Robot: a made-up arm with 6 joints.
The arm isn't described. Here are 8 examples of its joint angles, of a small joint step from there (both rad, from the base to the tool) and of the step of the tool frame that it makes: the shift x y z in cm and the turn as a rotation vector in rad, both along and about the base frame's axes.
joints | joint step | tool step
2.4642 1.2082 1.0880 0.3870 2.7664 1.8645 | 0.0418 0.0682 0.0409 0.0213 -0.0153 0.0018 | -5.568 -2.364 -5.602 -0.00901 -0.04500 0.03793
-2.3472 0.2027 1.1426 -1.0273 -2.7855 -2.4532 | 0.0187 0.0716 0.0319 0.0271 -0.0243 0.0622 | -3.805 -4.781 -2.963 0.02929 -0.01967 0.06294
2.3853 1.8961 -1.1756 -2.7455 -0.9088 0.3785 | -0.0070 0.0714 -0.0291 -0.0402 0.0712 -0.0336 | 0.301 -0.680 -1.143 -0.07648 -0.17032 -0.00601
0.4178 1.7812 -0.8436 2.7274 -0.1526 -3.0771 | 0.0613 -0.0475 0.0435 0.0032 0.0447 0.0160 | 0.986 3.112 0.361 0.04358 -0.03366 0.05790
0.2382 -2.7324 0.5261 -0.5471 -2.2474 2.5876 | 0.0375 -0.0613 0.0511 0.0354 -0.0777 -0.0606 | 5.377 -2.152 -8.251 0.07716 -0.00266 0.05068
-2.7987 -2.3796 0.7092 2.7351 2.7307 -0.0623 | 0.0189 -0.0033 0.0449 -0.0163 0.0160 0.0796 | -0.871 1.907 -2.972 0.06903 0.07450 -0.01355
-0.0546 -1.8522 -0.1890 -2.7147 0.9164 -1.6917 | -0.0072 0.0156 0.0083 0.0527 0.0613 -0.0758 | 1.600 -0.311 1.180 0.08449 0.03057 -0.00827
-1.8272 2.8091 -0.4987 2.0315 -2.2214 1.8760 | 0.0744 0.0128 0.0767 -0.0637 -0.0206 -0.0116 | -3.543 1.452 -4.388 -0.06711 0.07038 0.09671
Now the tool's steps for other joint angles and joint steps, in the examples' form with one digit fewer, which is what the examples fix.
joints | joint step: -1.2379 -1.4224 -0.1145 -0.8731 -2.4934 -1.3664 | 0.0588 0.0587 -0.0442 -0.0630 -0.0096 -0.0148
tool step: 1.81 -6.75 0.16 0.1132 0.0281 0.1080
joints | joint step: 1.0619 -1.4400 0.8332 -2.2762 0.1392 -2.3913 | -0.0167 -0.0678 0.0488 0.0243 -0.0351 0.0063
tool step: -3.71 -4.53 -6.74 0.1209 -0.0675 -0.0578
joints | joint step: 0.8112 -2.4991 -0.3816 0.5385 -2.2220 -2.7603 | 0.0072 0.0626 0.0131 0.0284 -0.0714 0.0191
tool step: -1.50 -1.83 4.42 -0.0655 0.1026 0.0055
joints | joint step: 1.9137 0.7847 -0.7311 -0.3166 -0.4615 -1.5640 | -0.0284 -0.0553 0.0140 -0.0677 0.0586 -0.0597
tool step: 1.29 -1.87 2.27 0.1200 0.0065 -0.1537
